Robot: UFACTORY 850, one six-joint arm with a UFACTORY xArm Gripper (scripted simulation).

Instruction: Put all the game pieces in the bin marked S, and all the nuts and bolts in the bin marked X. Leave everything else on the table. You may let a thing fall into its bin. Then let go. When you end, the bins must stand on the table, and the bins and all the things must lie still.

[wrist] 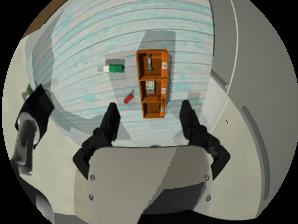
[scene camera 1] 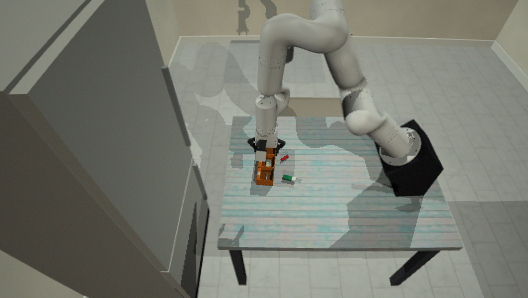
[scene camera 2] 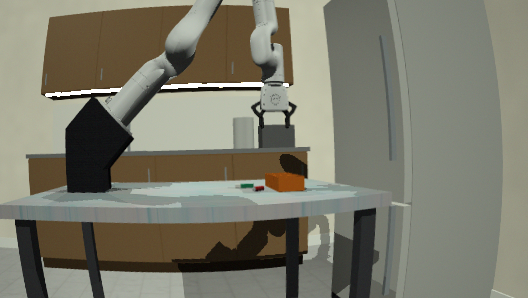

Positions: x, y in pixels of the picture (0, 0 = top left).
Labels:
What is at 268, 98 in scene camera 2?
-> My gripper.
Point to an orange bin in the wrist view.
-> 151, 103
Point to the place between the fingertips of my gripper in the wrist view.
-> At 149, 108

